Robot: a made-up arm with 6 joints. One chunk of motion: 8 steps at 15 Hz.
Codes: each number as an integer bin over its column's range. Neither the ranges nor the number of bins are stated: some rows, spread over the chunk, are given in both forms.
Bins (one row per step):
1: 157 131 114 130 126 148
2: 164 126 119 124 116 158
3: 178 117 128 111 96 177
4: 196 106 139 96 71 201
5: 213 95 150 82 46 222
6: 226 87 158 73 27 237
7: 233 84 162 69 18 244
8: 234 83 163 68 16 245
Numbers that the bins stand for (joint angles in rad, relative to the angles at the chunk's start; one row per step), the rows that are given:
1: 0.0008 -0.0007 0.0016 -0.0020 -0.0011 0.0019
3: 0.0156 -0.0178 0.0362 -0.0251 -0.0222 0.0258
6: 0.0495 -0.0542 0.1104 -0.0713 -0.0709 0.0752
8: 0.0552 -0.0591 0.1227 -0.0773 -0.0787 0.0818
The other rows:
2: 0.0058 -0.0068 0.0140 -0.0093 -0.0081 0.0101
4: 0.0284 -0.0311 0.0634 -0.0433 -0.0399 0.0455
5: 0.0404 -0.0445 0.0906 -0.0603 -0.0575 0.0628
7: 0.0545 -0.0579 0.1202 -0.0761 -0.0773 0.0809

